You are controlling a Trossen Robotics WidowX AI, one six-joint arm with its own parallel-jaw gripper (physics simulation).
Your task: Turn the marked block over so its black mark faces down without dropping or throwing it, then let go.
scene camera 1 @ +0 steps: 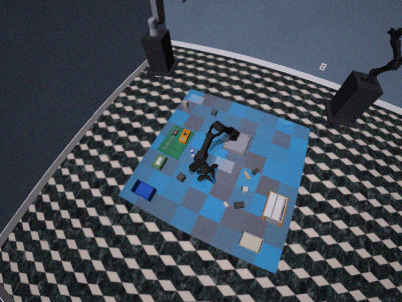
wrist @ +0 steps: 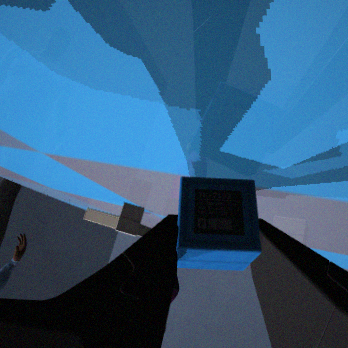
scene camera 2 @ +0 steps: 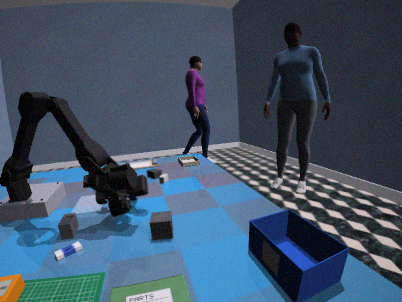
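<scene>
The marked block is blue, and its face with the dark printed mark is turned toward the wrist camera in the wrist view. My gripper is shut on the block, with one dark finger on each side of it. The arm reaches down from its grey base, and the gripper hangs low over the blue table, tilted well away from straight down. In both scene views the block cannot be made out among the dark gripper parts. Its underside and far faces are hidden.
A dark block stands near the gripper, with a smaller dark block and a blue-and-white cylinder beyond. A blue bin, green parts box and green mat lie on that side. A pale tray is farther off.
</scene>
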